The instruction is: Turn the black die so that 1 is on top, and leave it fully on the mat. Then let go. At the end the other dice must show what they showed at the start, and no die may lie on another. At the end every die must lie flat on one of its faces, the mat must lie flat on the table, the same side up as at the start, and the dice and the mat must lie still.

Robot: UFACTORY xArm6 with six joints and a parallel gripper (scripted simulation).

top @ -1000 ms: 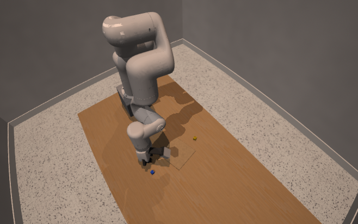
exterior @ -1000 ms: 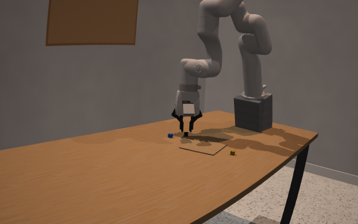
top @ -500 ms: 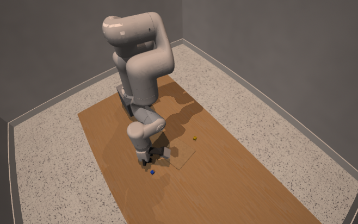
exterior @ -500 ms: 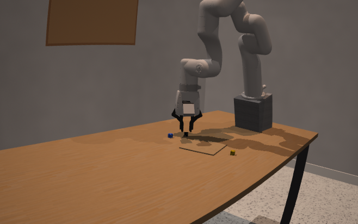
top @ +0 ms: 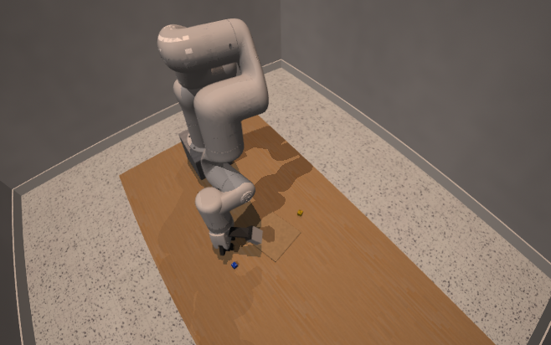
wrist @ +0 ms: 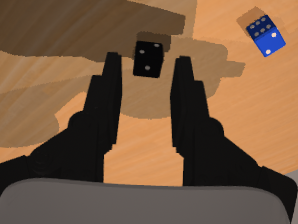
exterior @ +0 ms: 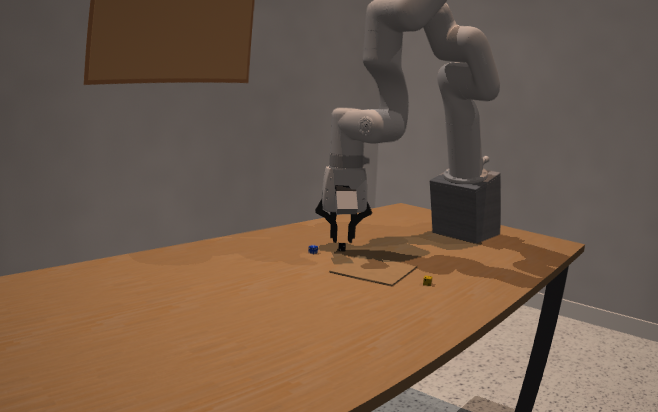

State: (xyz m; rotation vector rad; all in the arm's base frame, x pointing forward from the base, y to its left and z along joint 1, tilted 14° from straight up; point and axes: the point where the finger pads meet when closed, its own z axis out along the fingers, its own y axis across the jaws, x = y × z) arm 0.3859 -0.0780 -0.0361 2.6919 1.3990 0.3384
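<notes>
My hand is 3 cm above the black die. Also, from my hand: yellow die (1 cm ahead, 27 cm to the left, 3 cm below); then tan mat (3 cm ahead, 15 cm to the left, 4 cm below); then blue die (7 cm ahead, 2 cm to the right, 3 cm below).
</notes>
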